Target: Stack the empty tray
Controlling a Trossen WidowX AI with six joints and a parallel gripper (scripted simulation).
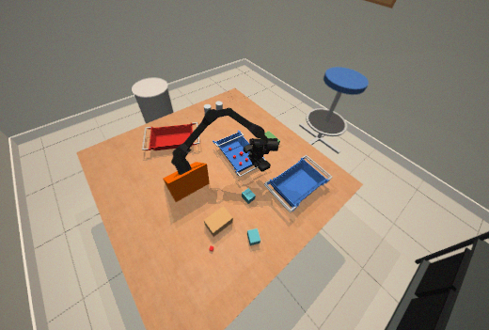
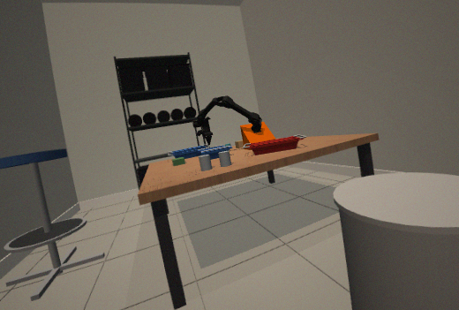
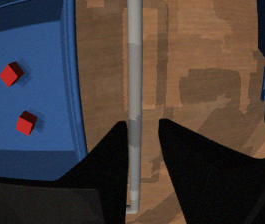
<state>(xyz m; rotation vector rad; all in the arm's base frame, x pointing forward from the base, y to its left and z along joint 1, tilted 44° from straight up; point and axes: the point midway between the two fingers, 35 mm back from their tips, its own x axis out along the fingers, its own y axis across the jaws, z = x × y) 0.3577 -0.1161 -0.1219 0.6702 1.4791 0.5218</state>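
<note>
Now: gripper tip 270 mm past the red tray, 540 mm to the right of it and 40 mm above it. Round my gripper tip: green block (270 mm ahead, 150 mm to the left, 70 mm below); then tan block (340 mm behind, 120 mm to the right, 60 mm below); then small red cube (440 mm behind, 210 mm to the right, 80 mm below).
</note>
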